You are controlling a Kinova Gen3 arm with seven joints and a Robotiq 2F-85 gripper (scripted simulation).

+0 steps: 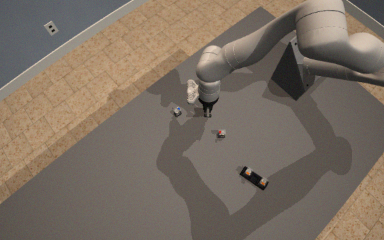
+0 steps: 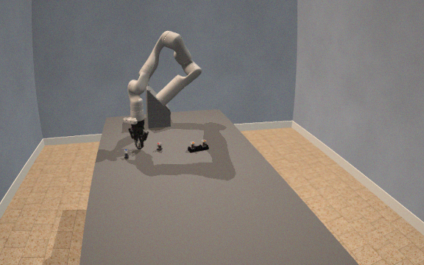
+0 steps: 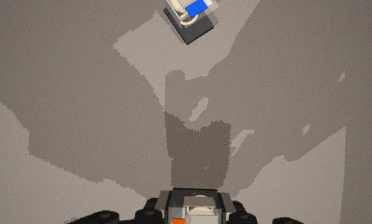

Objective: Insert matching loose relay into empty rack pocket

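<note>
Now: the black rack 8 cm ahead of my hand, 31 cm to the left of it and 3 cm below it.
</note>
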